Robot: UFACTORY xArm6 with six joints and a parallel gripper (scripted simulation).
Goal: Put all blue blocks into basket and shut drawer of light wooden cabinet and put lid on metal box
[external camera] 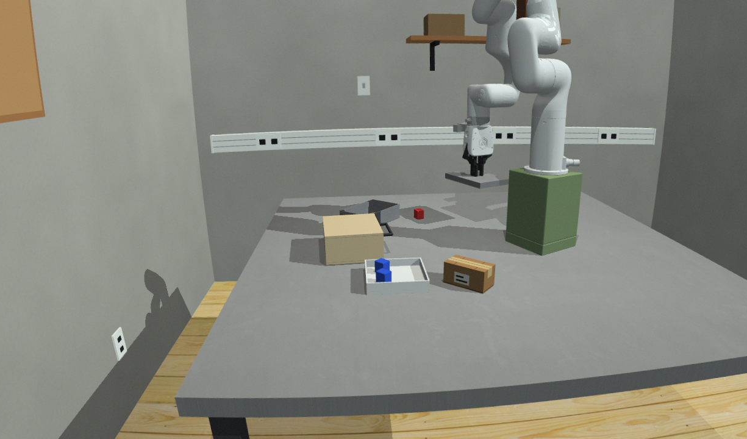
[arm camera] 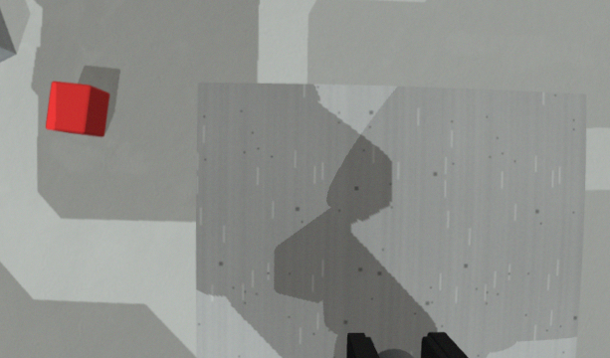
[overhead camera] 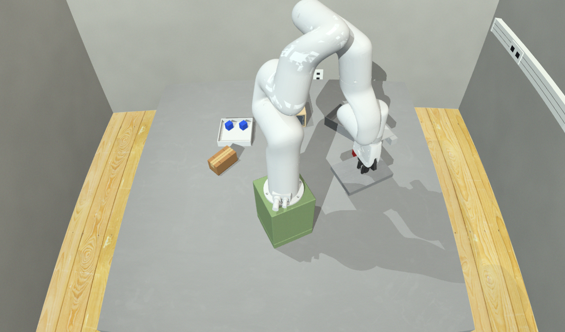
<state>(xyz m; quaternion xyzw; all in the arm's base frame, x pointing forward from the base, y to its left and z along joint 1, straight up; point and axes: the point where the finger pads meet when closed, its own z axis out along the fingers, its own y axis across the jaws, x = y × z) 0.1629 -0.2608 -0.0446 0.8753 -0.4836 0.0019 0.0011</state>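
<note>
The dark metal box is 37 cm ahead of my hand, 4 cm to the left of it and 15 cm below it. Round my hand: light wooden cabinet 38 cm ahead, 34 cm to the left, 13 cm below; grey metal lid 3 cm below; red block 20 cm ahead, 16 cm below.
</note>
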